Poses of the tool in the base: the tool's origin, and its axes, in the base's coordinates. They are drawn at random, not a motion.
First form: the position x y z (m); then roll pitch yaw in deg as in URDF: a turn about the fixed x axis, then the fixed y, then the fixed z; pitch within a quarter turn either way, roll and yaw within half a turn.
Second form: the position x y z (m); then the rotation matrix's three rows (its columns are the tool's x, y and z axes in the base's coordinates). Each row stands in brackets. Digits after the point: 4 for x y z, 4 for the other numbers.
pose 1, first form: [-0.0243 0.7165 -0.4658 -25.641 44.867 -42.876]
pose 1, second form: [-0.0243 0.7165 -0.4658], [[0.5194 0.3897 0.7605], [-0.4822 0.8684 -0.1156], [-0.7055 -0.3067 0.6390]]
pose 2, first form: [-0.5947 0.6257 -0.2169 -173.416 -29.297 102.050]
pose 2, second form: [-0.5947 0.6257 -0.2169], [[-0.1821 0.9598 -0.2136], [0.8529 0.2623 0.4515], [0.4893 -0.1000 -0.8663]]
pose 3, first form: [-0.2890 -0.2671 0.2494 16.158 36.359 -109.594]
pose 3, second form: [-0.2890 -0.2671 0.2494], [[-0.2701 0.8496 -0.4531], [-0.7587 -0.4775 -0.4431], [-0.5928 0.2241 0.7735]]
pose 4, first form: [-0.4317 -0.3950 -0.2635 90.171 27.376 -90.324]
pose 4, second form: [-0.4317 -0.3950 -0.2635], [[-0.0050 -0.0056 -1.0000], [-0.8880 -0.4598 0.0070], [-0.4598 0.8880 -0.0027]]
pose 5, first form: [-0.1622 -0.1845 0.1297 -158.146 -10.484 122.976]
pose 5, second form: [-0.1622 -0.1845 0.1297], [[-0.5352 0.7417 -0.4042], [0.8249 0.5620 -0.0609], [0.1820 -0.3660 -0.9126]]
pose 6, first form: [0.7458 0.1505 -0.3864 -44.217 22.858 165.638]
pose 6, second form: [0.7458 0.1505 -0.3864], [[-0.8927 0.0847 -0.4427], [0.2286 -0.7615 -0.6065], [-0.3884 -0.6426 0.6604]]
